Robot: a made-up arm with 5 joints. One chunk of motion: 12 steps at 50 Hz.
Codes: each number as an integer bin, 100 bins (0 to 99) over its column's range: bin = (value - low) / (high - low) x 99, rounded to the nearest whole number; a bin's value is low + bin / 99 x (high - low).
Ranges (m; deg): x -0.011..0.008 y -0.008..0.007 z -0.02..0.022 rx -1..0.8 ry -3.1..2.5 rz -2.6..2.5
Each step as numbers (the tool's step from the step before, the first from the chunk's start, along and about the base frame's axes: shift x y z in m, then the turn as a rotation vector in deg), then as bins.
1 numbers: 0.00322 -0.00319 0.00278 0.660 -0.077 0.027
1 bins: 74 32 54 91 53 51
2 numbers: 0.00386 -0.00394 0.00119 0.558 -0.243 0.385
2 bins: 77 27 50 86 51 58
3 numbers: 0.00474 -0.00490 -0.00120 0.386 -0.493 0.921
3 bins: 82 20 44 76 46 68
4 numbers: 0.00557 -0.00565 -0.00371 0.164 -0.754 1.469
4 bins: 86 16 38 64 41 79
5 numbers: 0.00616 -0.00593 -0.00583 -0.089 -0.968 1.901
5 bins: 89 14 33 50 38 87
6 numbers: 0.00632 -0.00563 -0.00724 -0.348 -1.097 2.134
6 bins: 90 16 30 36 35 92
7 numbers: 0.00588 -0.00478 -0.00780 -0.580 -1.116 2.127
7 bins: 88 21 29 23 35 92
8 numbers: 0.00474 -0.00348 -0.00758 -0.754 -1.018 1.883
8 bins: 82 30 29 14 37 87
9 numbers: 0.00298 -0.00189 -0.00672 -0.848 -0.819 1.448
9 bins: 73 40 31 8 40 79
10 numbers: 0.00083 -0.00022 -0.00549 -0.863 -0.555 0.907
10 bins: 62 51 34 8 45 68
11 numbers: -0.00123 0.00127 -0.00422 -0.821 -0.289 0.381
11 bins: 51 61 37 10 50 58
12 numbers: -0.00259 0.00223 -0.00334 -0.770 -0.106 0.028
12 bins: 44 68 39 13 53 51
